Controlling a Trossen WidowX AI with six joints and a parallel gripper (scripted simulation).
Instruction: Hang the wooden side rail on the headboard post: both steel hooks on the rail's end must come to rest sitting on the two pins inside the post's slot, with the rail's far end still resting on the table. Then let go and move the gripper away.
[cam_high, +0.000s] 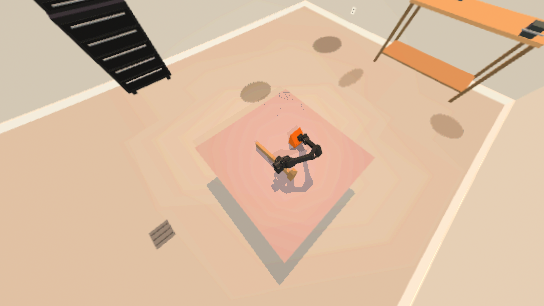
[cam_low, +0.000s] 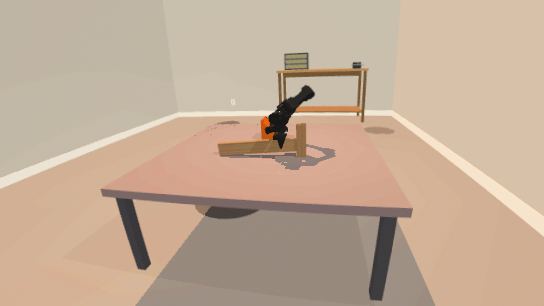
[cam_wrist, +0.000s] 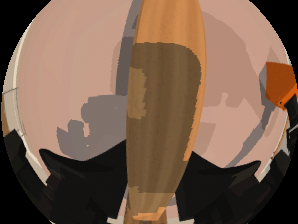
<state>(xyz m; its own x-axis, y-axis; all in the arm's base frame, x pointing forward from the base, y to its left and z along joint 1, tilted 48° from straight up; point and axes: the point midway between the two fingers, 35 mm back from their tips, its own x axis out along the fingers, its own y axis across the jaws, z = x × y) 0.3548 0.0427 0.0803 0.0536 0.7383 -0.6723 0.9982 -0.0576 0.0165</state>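
Right now the headboard post is 110 mm to the left of my gripper tip and 40 mm above it.
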